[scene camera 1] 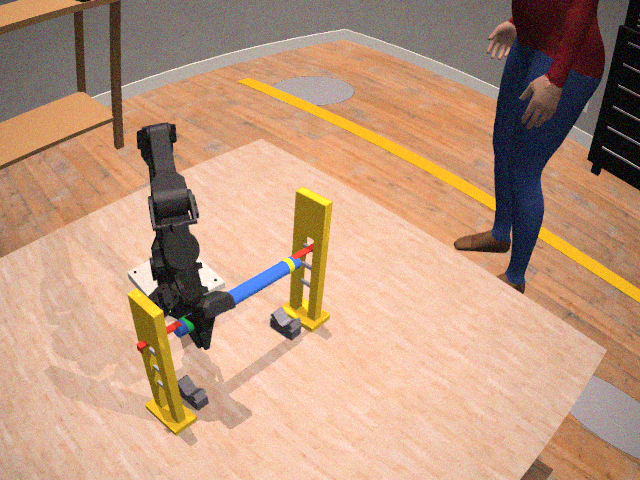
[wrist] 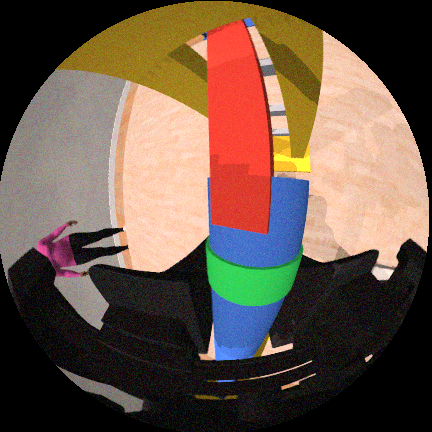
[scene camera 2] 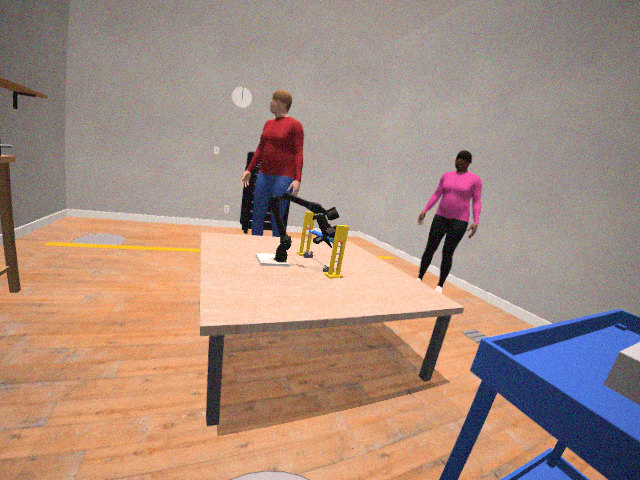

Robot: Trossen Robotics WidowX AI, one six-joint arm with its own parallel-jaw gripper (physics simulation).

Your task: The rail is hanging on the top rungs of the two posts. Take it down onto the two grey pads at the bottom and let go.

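Frame: origin at the arm's base, x ahead, y left, z up, level; metres.
Seen in the pictures: gripper, fingertip midpoint: [scene camera 1: 203, 348]; arm's base, link origin: [scene camera 2: 280, 260].
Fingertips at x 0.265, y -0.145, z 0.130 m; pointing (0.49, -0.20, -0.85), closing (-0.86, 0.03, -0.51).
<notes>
Pixels of each thing's top centre, then the offset from my fingertips to it. "spot": a spot on its surface instead. Level surfaces: height alone.
- rail, top centre: [wrist: 214, 384] [scene camera 1: 238, 282] [scene camera 2: 322, 231] dy +0.114, dx -0.020, dz +0.067 m
- far yellow post, surface spot: [scene camera 1: 313, 217] [scene camera 2: 311, 217] spot: dy +0.299, dx -0.004, dz +0.115 m
- wooden table, surface height: dz -0.148 m
The rail [scene camera 1: 263, 282] [scene camera 2: 316, 234] [wrist: 255, 250] is a blue bar with a green band, a yellow band and red end strips. My gripper [scene camera 1: 198, 317] [wrist: 233, 234] is shut on its blue part beside the green band. The near yellow post [scene camera 1: 146, 315] [scene camera 2: 342, 233] has the red strip through its slot, slightly above the top rung. At the far yellow post [scene camera 1: 313, 217] [scene camera 2: 308, 219] the other red strip is in the slot at about top-rung height; contact there cannot be told. Two grey notched pads [scene camera 1: 285, 324] [scene camera 1: 193, 392] stand below on the table, beside the post feet.
The arm's white base plate [scene camera 1: 139, 275] [scene camera 2: 266, 259] is on the wooden table [scene camera 1: 413, 361] [scene camera 2: 248, 299], behind the rail in the scene camera 1 view. A person in red [scene camera 2: 281, 149] and one in pink [scene camera 2: 457, 196] stand beyond the table. A blue cart [scene camera 2: 547, 382] is at lower right.
</notes>
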